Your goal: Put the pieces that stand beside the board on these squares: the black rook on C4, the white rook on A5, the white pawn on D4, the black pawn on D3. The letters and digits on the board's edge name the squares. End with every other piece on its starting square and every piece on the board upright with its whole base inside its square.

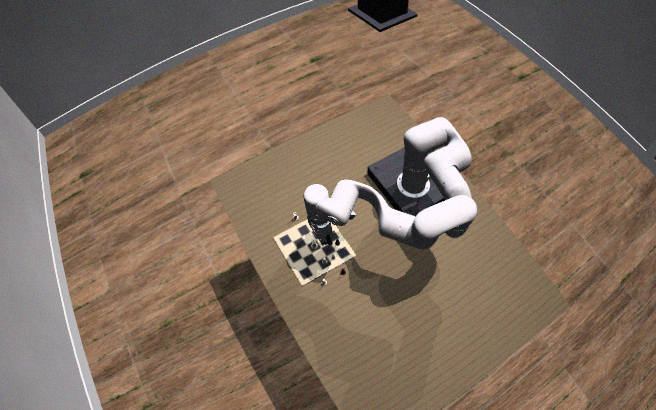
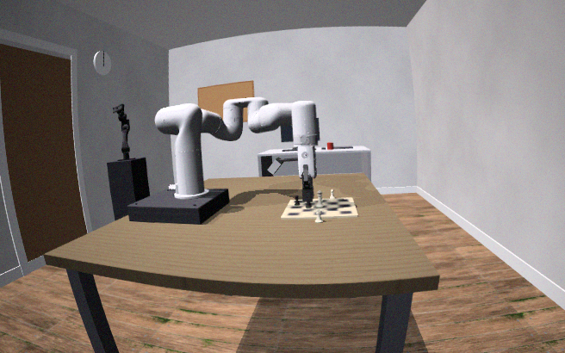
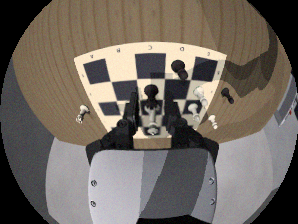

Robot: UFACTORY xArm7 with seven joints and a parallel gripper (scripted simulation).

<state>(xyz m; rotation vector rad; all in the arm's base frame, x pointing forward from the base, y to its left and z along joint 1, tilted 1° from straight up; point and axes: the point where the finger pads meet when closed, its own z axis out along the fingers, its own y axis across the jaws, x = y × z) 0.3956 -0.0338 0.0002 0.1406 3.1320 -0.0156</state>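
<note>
Now: hand 4 cm short of the chessboard and 5 cm above it.
</note>
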